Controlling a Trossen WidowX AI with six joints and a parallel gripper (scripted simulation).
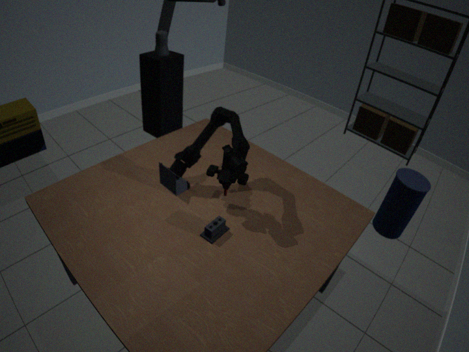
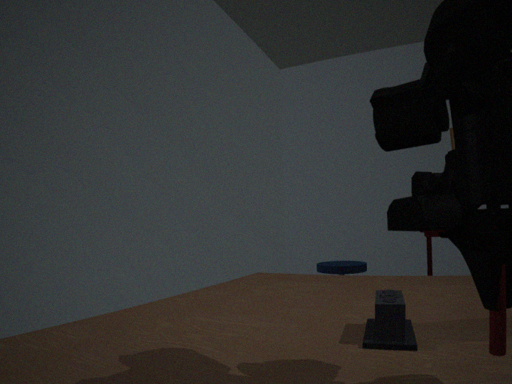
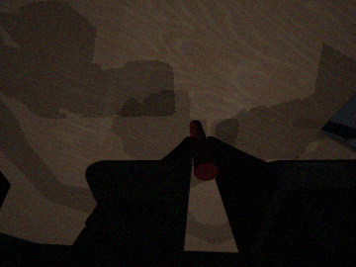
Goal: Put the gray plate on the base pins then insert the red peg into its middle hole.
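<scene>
The gray plate is 18 cm to the right of my gripper tip, 9 cm ahead of it and 4 cm below it. The rest, counted from my gripper tip: dark base (18 cm to the right, 9 cm ahead, 8 cm below); then red peg (right at my gripper tip).
</scene>
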